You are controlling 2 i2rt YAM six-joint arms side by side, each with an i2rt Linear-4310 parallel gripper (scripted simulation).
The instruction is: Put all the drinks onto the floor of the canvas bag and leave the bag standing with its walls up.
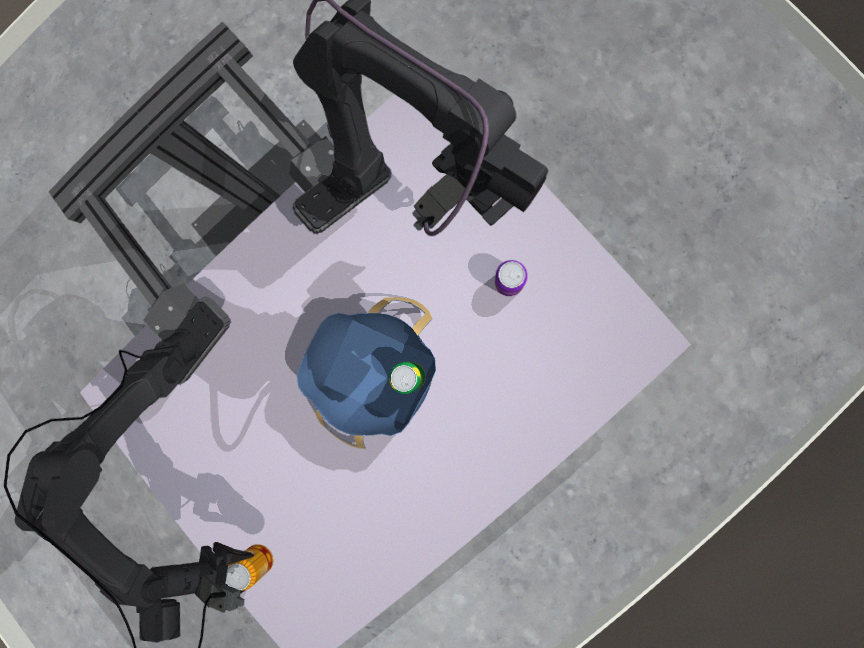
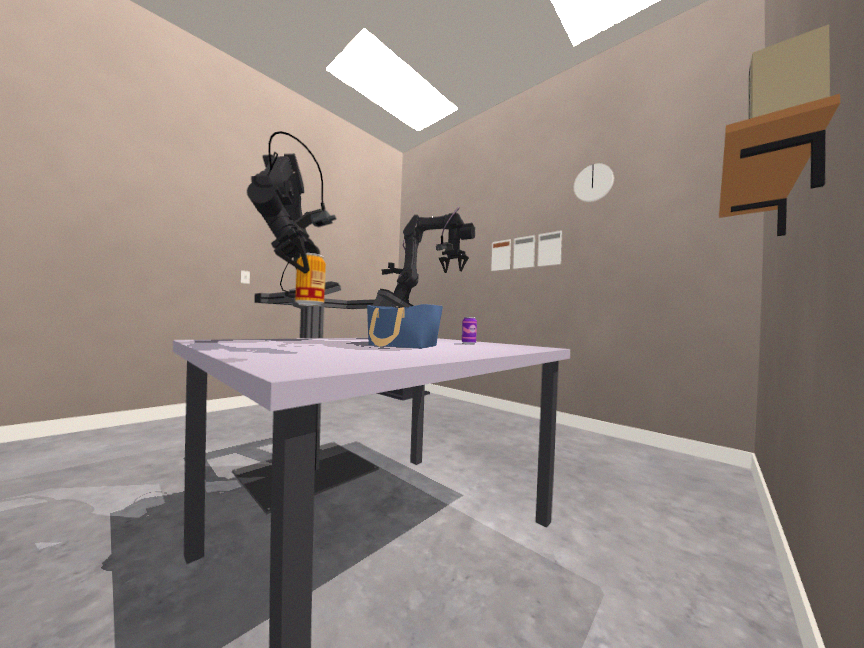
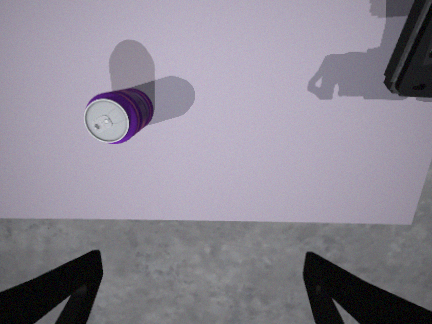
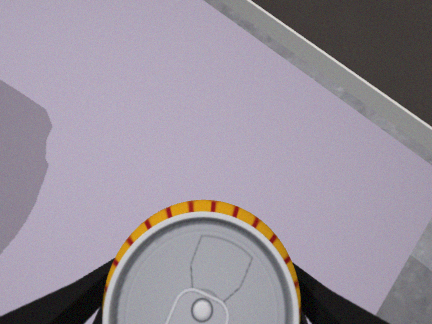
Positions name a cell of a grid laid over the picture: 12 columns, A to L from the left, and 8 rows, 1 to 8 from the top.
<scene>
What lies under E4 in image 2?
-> An orange can.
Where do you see a blue canvas bag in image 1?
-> At E6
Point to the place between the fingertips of my left gripper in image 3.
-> F7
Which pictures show my right gripper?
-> Image 1, image 2 and image 4 only.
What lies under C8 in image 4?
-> My right gripper.
</scene>
